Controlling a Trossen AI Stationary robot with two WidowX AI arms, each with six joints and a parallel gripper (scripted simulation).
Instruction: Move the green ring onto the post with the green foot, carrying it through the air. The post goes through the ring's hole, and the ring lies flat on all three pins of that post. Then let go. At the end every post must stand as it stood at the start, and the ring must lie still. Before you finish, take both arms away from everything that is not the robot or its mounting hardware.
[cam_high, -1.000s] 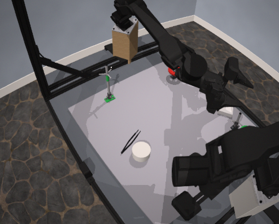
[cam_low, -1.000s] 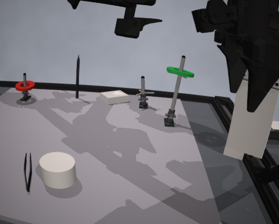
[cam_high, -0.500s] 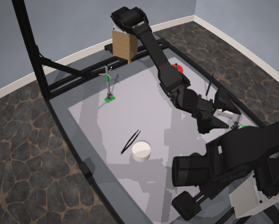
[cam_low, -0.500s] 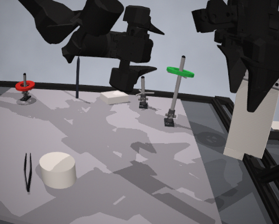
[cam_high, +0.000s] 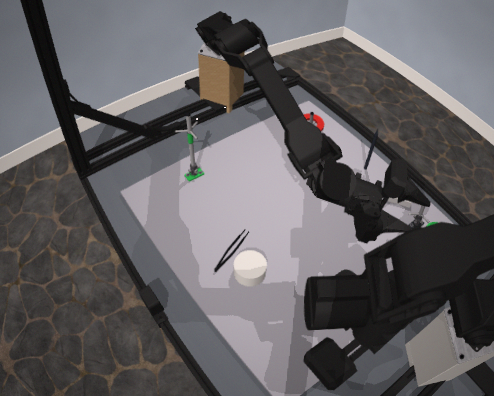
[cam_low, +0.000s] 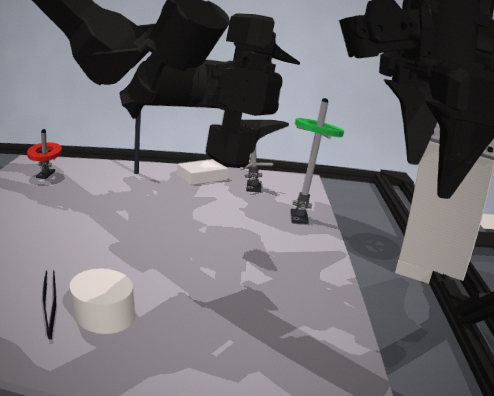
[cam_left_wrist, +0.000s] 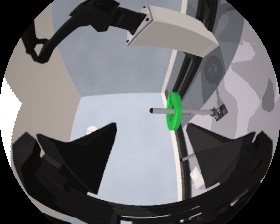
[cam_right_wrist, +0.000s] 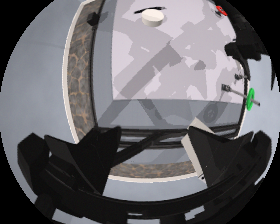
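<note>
The green ring lies 70 mm to the right of my left hand, 70 mm ahead of it and 50 mm below it. Also, from my left hand: white block 180 mm below, 180 mm ahead, 120 mm to the left; short grey post 170 mm ahead, 140 mm below, 30 mm to the left; tall post 90 mm below, 70 mm ahead, 60 mm to the right.
</note>
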